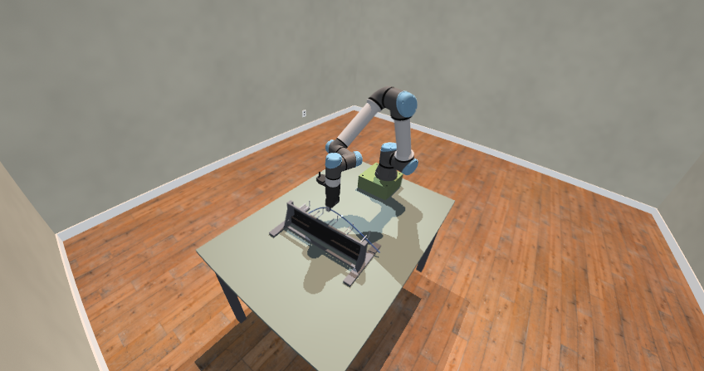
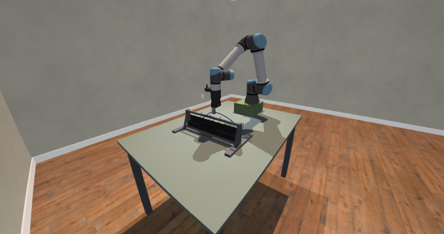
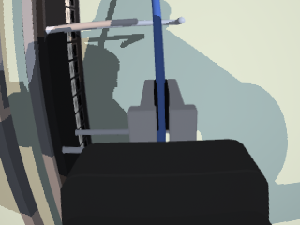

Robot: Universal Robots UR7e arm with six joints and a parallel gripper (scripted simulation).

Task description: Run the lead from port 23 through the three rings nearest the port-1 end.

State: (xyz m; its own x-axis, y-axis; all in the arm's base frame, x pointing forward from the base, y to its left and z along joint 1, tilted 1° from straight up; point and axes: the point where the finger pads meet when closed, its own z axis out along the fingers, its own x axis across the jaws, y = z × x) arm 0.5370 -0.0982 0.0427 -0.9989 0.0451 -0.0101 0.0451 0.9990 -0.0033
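The rack is 10 cm ahead of my hand, 5 cm to the left of it and 6 cm below it.
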